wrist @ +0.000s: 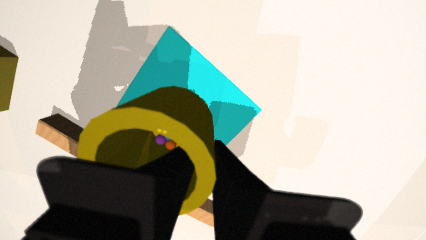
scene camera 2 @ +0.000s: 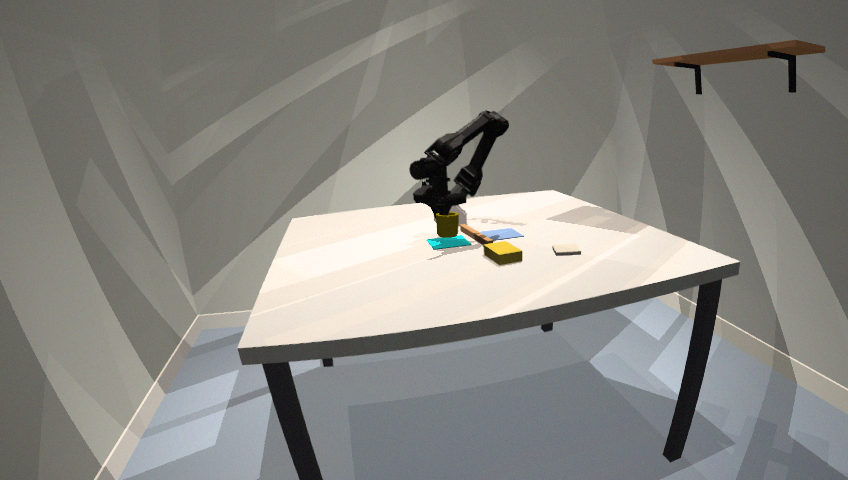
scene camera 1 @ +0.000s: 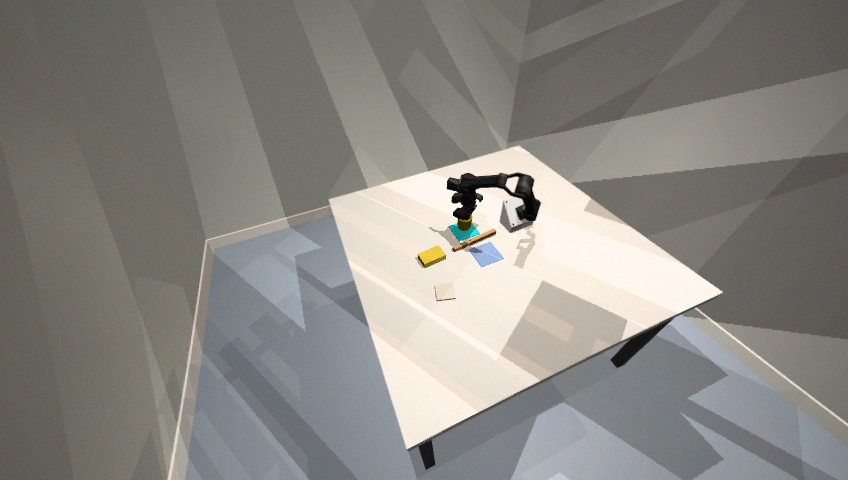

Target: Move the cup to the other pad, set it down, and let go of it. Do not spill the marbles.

Labels:
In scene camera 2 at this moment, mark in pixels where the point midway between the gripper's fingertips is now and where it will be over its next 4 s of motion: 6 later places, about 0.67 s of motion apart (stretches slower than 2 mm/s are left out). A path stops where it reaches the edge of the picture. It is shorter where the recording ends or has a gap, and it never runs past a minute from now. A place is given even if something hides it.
The gripper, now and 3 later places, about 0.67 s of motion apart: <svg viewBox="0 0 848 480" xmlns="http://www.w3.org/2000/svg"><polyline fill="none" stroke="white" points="440,224 441,228 440,219 440,209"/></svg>

